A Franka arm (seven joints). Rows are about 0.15 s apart.
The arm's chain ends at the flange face. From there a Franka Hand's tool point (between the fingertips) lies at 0.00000 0.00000 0.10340 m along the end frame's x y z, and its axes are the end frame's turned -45 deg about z.
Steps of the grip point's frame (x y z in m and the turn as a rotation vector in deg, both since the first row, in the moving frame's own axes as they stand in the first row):
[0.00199 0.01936 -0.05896 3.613 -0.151 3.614]
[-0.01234 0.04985 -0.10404 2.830 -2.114 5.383]
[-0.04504 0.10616 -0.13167 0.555 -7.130 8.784]
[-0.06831 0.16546 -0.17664 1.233 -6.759 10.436]
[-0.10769 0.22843 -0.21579 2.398 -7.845 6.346]
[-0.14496 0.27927 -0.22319 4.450 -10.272 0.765]
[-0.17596 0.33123 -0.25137 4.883 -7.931 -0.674]
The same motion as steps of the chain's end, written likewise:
[0.01975 0.01685 -0.05875 2.448 -2.662 3.614]
[0.03278 0.04518 -0.10384 0.506 -3.496 5.383]
[0.05360 0.09933 -0.13087 -4.649 -5.434 8.784]
[0.07945 0.15923 -0.17590 -3.907 -5.651 10.436]
[0.09876 0.23148 -0.21473 -3.852 -7.243 6.346]
[0.11369 0.29272 -0.22122 -4.117 -10.410 0.765]
[0.12605 0.35467 -0.25001 -2.155 -9.061 -0.674]

